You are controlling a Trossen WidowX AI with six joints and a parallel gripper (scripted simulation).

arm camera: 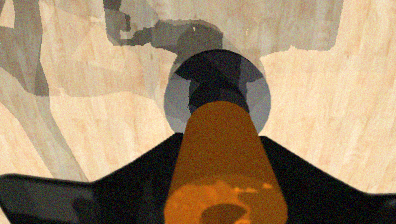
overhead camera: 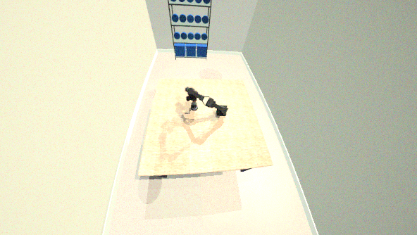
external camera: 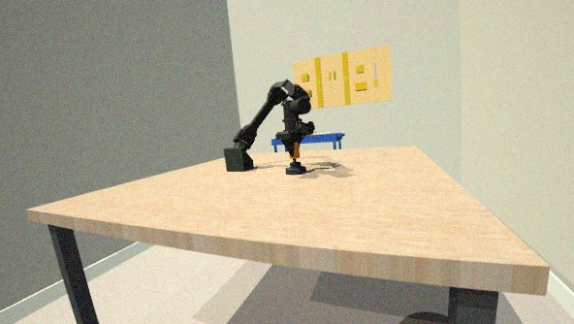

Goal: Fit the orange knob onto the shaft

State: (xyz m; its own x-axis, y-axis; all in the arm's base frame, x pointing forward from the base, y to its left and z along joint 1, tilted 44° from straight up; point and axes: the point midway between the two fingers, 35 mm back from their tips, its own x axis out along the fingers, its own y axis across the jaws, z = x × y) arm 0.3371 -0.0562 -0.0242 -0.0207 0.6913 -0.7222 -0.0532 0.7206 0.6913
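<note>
The orange knob is 2 cm above my gripper tip. Round my gripper tip: pedestal (4 cm below).
</note>
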